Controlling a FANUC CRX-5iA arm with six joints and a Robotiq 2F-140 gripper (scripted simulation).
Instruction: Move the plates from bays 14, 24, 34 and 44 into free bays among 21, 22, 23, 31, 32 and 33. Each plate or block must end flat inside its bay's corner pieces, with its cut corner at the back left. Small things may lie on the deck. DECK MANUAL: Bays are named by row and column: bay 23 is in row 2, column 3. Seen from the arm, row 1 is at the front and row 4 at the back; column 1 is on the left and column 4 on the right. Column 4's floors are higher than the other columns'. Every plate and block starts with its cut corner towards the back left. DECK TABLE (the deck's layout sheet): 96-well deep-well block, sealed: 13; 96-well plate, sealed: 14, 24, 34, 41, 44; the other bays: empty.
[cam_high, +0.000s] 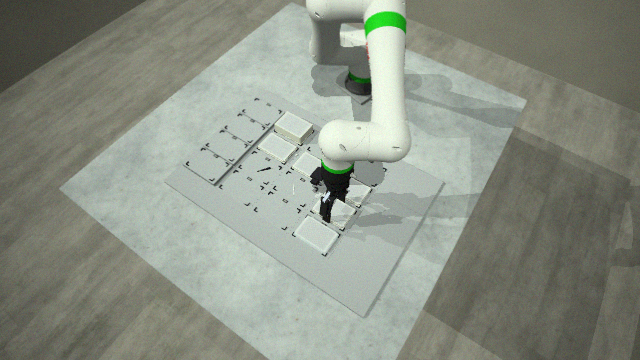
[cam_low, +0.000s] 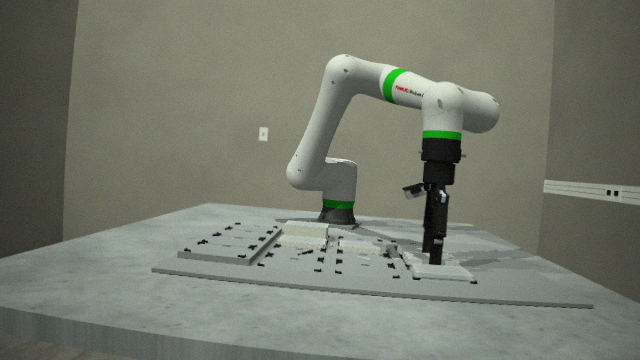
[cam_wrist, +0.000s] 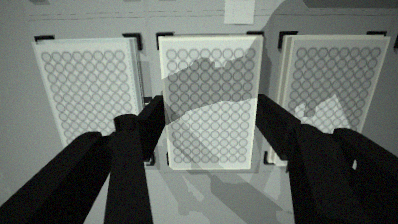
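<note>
The plate lies 110 mm ahead of my hand and 30 mm below it. The rest, counted from my hand: sealed deep-well block 330 mm to the right, 210 mm behind, 10 mm below; white tip 170 mm to the right, 30 mm below, 10 mm ahead; thin black stick 310 mm to the right, 30 mm below.
</note>
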